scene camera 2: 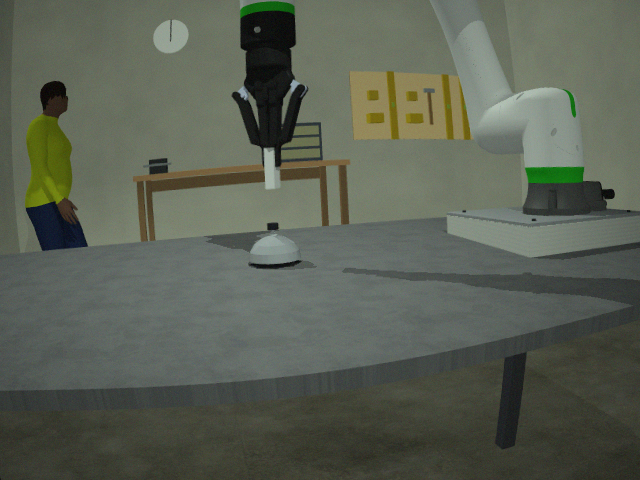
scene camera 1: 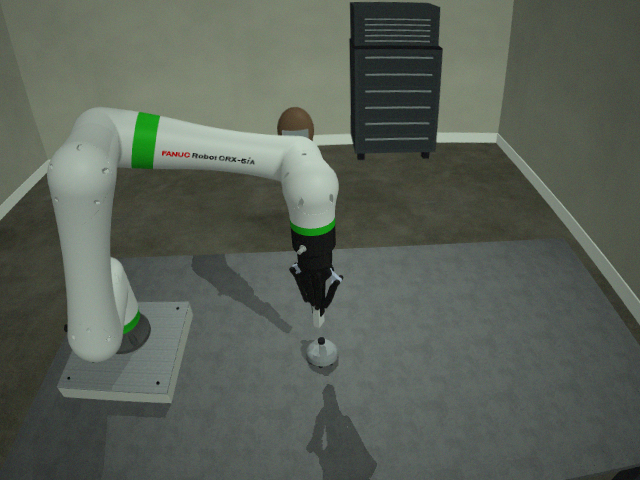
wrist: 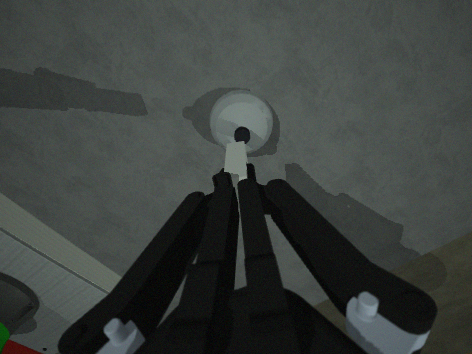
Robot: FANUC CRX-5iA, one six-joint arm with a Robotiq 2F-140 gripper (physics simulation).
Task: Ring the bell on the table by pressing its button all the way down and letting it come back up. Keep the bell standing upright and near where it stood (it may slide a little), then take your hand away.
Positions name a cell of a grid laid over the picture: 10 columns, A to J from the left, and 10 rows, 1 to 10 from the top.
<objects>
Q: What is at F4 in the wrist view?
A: A silver-white domed bell.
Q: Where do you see a silver-white domed bell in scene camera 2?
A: E6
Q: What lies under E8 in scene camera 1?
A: A silver-white domed bell.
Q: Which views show my gripper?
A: Scene camera 2, scene camera 1 and the wrist view: all of them.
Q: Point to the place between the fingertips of my gripper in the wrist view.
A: F5
</objects>
